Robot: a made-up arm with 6 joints.
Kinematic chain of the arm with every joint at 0, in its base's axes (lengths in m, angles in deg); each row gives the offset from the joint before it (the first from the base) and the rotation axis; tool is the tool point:
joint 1: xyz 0 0 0.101 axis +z
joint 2: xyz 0 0.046 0 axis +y
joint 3: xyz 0 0 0.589 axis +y
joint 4: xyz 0 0 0.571 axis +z
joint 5: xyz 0 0 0 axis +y
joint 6: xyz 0 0 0.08 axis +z
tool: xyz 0 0 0
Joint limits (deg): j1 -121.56..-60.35 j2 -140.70..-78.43 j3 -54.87..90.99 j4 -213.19..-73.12 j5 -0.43..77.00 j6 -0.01..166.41
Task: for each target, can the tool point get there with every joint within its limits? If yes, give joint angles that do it. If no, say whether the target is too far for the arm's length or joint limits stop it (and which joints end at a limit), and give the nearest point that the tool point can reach.
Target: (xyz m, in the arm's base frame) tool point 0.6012 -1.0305 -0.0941
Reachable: no: joint limits stop it (at a limit: joint 1, joint 2, joint 3, joint 4, joint 5) | nearest point 0.1552 0.0832 -0.9047 | short by 1.448 m
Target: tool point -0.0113 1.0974 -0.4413
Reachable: yes | joints -87.47 -109.73 -9.23 -166.81 29.09 72.16
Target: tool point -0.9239 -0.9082 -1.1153
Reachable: no: too far | nearest point -0.1167 0.1508 -0.9166 | short by 1.346 m
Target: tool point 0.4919 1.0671 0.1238
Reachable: yes | joints -112.56 -108.39 38.52 -175.99 11.48 50.57
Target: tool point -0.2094 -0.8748 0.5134
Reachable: no: joint limits stop it (at a limit: joint 1, joint 2, joint 3, joint 4, joint 5) | nearest point -0.2360 0.3568 0.7891 | short by 1.262 m
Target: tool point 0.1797 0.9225 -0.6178
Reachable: yes | joints -97.32 -112.88 -23.18 -194.92 45.63 73.55
